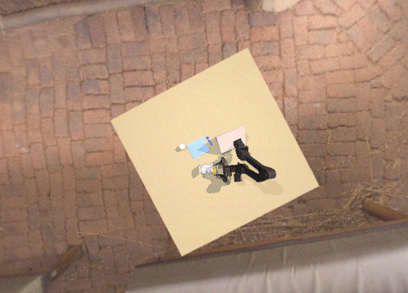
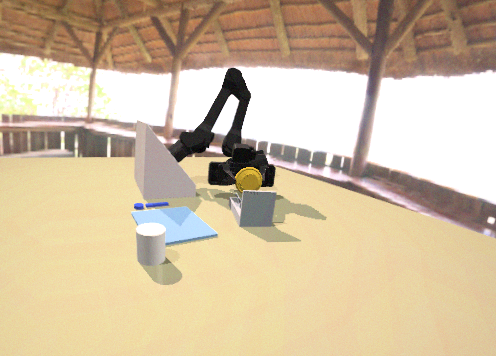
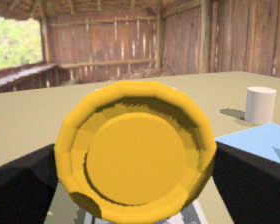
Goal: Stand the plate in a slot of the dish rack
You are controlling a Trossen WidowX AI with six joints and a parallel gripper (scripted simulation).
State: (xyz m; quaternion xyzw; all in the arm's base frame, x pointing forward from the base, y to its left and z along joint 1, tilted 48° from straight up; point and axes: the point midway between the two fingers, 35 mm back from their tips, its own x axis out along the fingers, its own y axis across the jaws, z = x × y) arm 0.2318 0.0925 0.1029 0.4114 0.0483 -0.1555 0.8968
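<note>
The grey dish rack is 5 cm below my gripper tip, 4 cm ahead of it and 2 cm to the right of it. Also, from my gripper tip: yellow plate: 1 cm behind; blue spoon: 23 cm to the right, 7 cm below, 7 cm behind; light blue mat: 21 cm to the right, 7 cm below, 4 cm ahead.
</note>
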